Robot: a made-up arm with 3 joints. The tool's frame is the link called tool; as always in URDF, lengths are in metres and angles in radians. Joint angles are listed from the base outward. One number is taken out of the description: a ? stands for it. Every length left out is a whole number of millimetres.
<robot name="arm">
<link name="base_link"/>
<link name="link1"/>
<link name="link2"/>
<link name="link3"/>
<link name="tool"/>
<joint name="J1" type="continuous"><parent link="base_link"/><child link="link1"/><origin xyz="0 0 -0.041" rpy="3.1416 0 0"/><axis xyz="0 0 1"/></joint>
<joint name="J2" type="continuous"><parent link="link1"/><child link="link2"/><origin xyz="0.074 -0.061 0" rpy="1.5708 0 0"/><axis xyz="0 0 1"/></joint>
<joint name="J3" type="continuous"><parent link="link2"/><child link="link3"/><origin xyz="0.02 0.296 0" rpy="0 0 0"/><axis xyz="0 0 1"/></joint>
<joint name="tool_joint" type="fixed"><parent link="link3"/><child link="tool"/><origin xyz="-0.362 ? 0" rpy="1.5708 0 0"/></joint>
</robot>
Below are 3 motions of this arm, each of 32 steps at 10 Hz.
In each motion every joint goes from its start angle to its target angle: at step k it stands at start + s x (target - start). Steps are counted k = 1, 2, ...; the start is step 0. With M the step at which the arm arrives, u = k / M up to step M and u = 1 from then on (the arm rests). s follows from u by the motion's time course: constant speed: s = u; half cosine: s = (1 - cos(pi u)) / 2; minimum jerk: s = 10 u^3 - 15 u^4 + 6 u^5.
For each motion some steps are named. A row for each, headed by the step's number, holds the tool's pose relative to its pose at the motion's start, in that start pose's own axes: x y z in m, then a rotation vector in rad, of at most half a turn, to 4 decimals.
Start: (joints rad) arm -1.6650 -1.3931 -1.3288
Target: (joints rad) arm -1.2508 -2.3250 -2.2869
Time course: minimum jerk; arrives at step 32
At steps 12, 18, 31, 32:
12: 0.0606 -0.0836 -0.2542 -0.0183 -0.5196 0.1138
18: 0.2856 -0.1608 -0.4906 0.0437 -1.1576 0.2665
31: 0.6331 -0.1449 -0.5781 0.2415 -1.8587 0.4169
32: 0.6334 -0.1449 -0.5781 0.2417 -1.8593 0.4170

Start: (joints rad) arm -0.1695 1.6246 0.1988
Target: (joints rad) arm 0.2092 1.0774 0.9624
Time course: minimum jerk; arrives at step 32
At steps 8, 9, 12, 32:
8: 0.0163 0.0035 0.0154 0.0378 0.0224 0.0102
9: 0.0219 0.0045 0.0209 0.0508 0.0301 0.0139
12: 0.0431 0.0074 0.0430 0.1001 0.0595 0.0290
32: 0.1482 -0.0108 0.1799 0.3550 0.2138 0.1339

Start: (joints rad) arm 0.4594 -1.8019 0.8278
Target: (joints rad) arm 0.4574 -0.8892 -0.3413
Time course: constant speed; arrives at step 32
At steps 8, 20, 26, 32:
8: -0.0495 0.0001 -0.0708 0.0004 -0.0641 0.0003
20: -0.1378 0.0002 -0.1538 0.0011 -0.1602 0.0006
26: -0.1856 0.0003 -0.1832 0.0014 -0.2083 0.0008
32: -0.2338 0.0003 -0.2040 0.0018 -0.2564 0.0009

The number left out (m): -0.035
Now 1 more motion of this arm.
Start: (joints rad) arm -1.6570 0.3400 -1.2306
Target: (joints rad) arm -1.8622 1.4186 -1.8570
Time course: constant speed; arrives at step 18
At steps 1, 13, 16, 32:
1: -0.0060 -0.0032 0.0261 0.0088 0.0251 0.0073
13: 0.0241 -0.0757 0.3422 0.0990 0.3260 0.1112
16: 0.0608 -0.0993 0.4134 0.1168 0.4008 0.1417
32: 0.0912 -0.1150 0.4573 0.1276 0.4506 0.1629

